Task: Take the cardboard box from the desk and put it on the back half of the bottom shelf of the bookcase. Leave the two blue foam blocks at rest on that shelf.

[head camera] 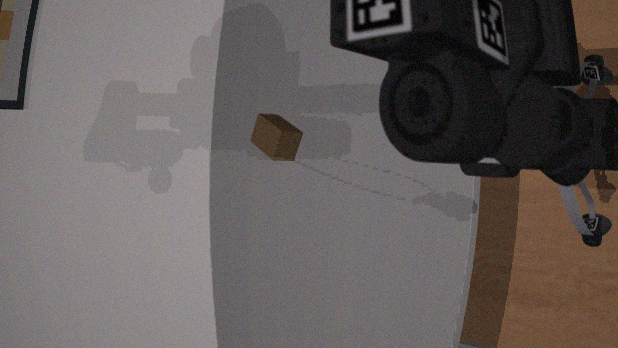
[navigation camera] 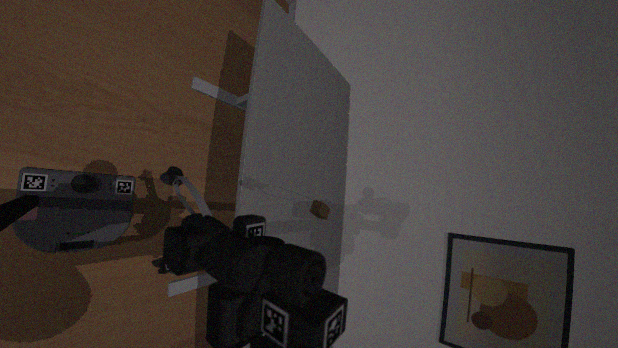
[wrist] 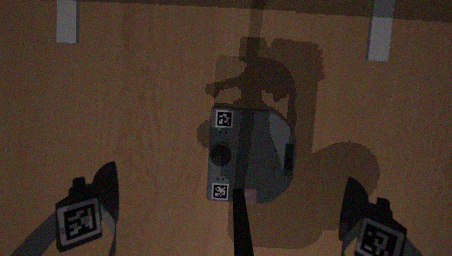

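Pixels of known places: gripper, fingertip midpoint: (navigation camera: 164, 217) (wrist: 229, 190); robot's base, link origin: (navigation camera: 84, 182) (wrist: 223, 147).
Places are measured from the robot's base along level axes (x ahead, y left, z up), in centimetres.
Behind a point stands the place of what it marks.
Note:
The brown cardboard box (head camera: 276, 137) @[x -3.9, y -75.9, z 77.0 cm] (navigation camera: 320, 209) @[x -3.5, y -75.8, z 77.0 cm] sits on the grey desk (head camera: 350, 260) @[x 17.2, y -60.5, z 72.0 cm] (navigation camera: 300, 125) @[x 33.4, y -62.5, z 72.0 cm], towards the wall side. My gripper (head camera: 593, 149) @[x -2.3, y -12.3, z 82.0 cm] (navigation camera: 167, 220) @[x -2.3, y -12.3, z 82.0 cm] (wrist: 229, 190) @[x -2.3, y -12.3, z 82.0 cm] is open, with its two fingers wide apart and no object between them. It is out past the desk's front edge, over the wooden floor, and well apart from the box. The box does not show in the wrist view. The bookcase and the two blue foam blocks do not show in these views.
My wheeled base (navigation camera: 75, 210) @[x -10.1, y 1.5, z 16.0 cm] (wrist: 252, 155) @[x -10.8, y -0.8, z 16.0 cm] stands on the wooden floor (head camera: 560, 280) @[x 33.8, y -36.6, z 0.0 cm] (navigation camera: 125, 90) @[x 47.3, y -8.7, z 0.0 cm] (wrist: 150, 75) @[x 31.6, y -28.1, z 0.0 cm] in front of the desk. Pale desk feet (navigation camera: 215, 91) (wrist: 67, 21) reach out over the floor. A framed picture (navigation camera: 505, 320) @[x -45.9, y -112.6, z 153.2 cm] hangs on the wall (head camera: 100, 250) @[x 24.2, y -114.6, z 105.6 cm] (navigation camera: 475, 125) @[x 42.4, y -114.6, z 140.3 cm] behind the desk.

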